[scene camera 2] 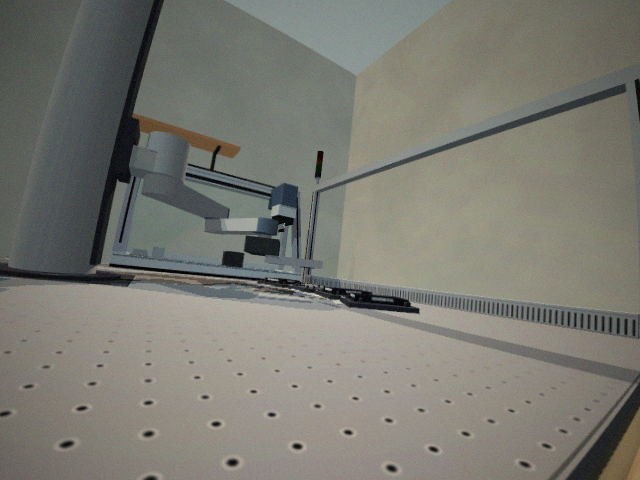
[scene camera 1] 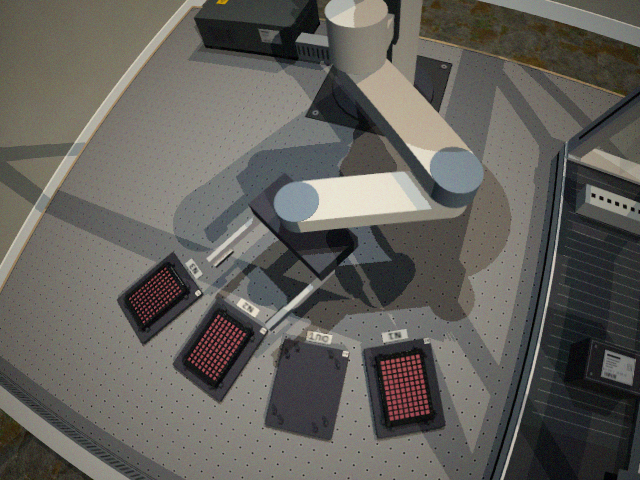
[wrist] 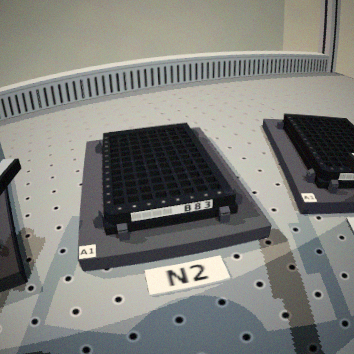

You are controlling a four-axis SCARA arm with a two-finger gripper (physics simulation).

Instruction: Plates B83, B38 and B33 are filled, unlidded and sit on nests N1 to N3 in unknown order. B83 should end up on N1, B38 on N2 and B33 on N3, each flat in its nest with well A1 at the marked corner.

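Places are measured from the arm's base along level axes (x down, y right, z back), in centimetres.
Where they show: gripper, between the fingertips: [scene camera 2: 318, 265] [scene camera 1: 237, 294] [wrist: 181, 138].
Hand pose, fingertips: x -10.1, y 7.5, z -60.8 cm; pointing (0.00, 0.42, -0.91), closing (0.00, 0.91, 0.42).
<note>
Things, the pixels of their centre, and the offset from my fingertips. "pt": a spot on its surface instead.
- Plate B83, middle of its body: [wrist: 155, 164] [scene camera 1: 217, 347] [scene camera 2: 347, 291] dx +6.9, dy +2.2, dz -9.9 cm
- nest N2, middle of its body: [wrist: 156, 173] [scene camera 1: 218, 348] dx +7.7, dy +2.2, dz -9.9 cm
- nest N3, middle of its body: [wrist: 334, 152] [scene camera 1: 157, 296] [scene camera 2: 377, 302] dx +7.7, dy +19.3, dz -5.8 cm
- third filled plate, middle of its body: [scene camera 1: 404, 387] [scene camera 2: 282, 280] dx +6.9, dy -32.3, dz -4.4 cm
- nest N1, a spot on its surface: [scene camera 1: 438, 408] pt dx +7.6, dy -39.2, dz -6.1 cm
- OUT nest, middle of its body: [scene camera 1: 307, 388] [scene camera 2: 316, 288] dx +7.7, dy -16.2, dz -10.5 cm
- dark box, a spot on its surface: [scene camera 1: 253, 28] pt dx -0.8, dy +28.5, dz +64.3 cm
Plate B83 [scene camera 1: 218, 347] [wrist: 160, 172] lies flat in nest N2 [scene camera 1: 219, 393] [wrist: 175, 245], its label beside the N2 sign. Another filled plate [scene camera 1: 156, 295] [wrist: 325, 145] sits in nest N3 [scene camera 1: 144, 335] [wrist: 287, 155]; its name cannot be read. A third filled plate [scene camera 1: 405, 387] sits in nest N1 [scene camera 1: 438, 408]; its name does not show. White A1 tags mark the nest corners; the plates' own A1 wells cannot be made out. My gripper [scene camera 1: 240, 291] is open and empty, above the table, its fingers pointing towards N2 and N3. One finger shows at the left edge of the wrist view.
The OUT nest [scene camera 1: 307, 387], without a plate, lies between N2 and N1. A dark box [scene camera 1: 253, 28] stands at the back left beside the arm's base. A rail and clear panel [scene camera 1: 532, 330] bound the right side, with another dark box [scene camera 1: 604, 366] beyond.
</note>
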